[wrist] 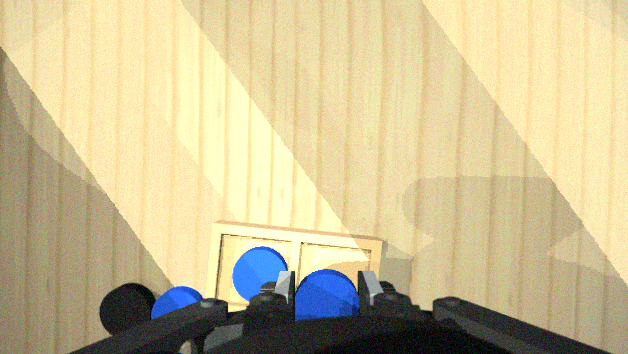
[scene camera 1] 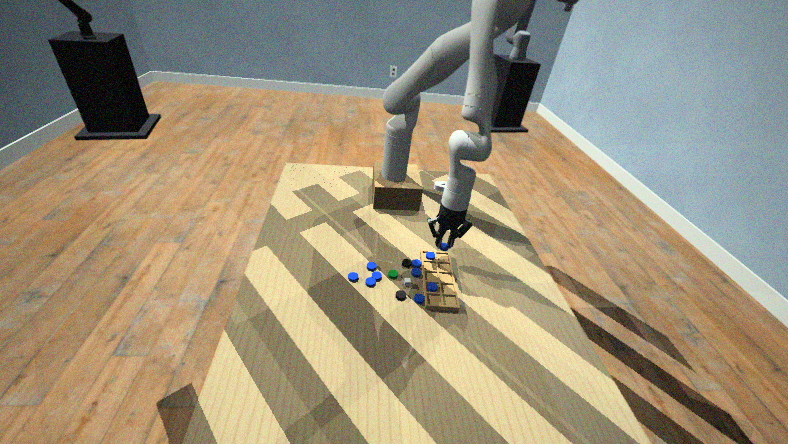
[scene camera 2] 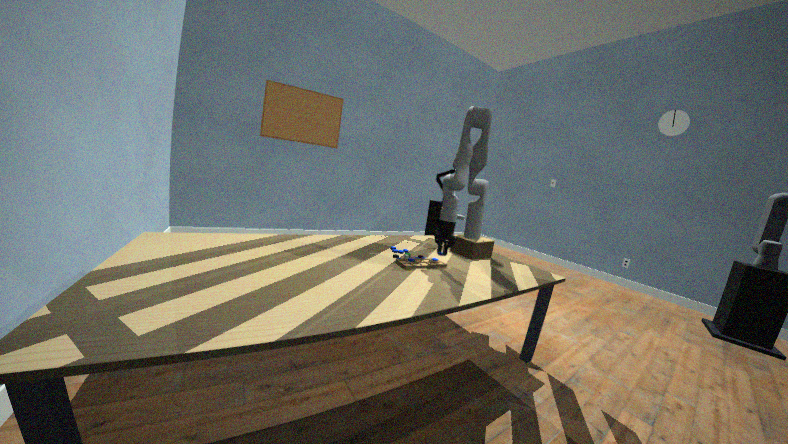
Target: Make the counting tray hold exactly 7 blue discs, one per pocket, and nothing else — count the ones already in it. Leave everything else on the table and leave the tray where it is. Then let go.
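My gripper [scene camera 1: 444, 245] [scene camera 2: 442, 253] [wrist: 326, 292] is shut on a blue disc [scene camera 1: 443, 246] [wrist: 327, 297] and holds it above the far end of the counting tray [scene camera 1: 441, 306] [scene camera 2: 421, 265] [wrist: 300, 234], over the right-hand end pocket in the wrist view. One blue disc [scene camera 1: 430, 255] [wrist: 260, 273] sits in the pocket beside it. Another blue disc [scene camera 1: 432, 286] sits in a pocket further along the left column. Blue discs [scene camera 1: 416, 263] [scene camera 1: 416, 272] [scene camera 1: 419, 298] lie on the table by the tray's left side. Several more, including blue discs [scene camera 1: 353, 276] [scene camera 1: 371, 265] [scene camera 1: 370, 281], lie further left.
A green disc [scene camera 1: 393, 273], a pale grey cube [scene camera 1: 407, 281] and two black discs [scene camera 1: 406, 263] [scene camera 1: 400, 295] lie left of the tray. The arm's wooden base block [scene camera 1: 397, 198] [scene camera 2: 475, 247] stands behind. Striped shadows cross the table [scene camera 1: 308, 352].
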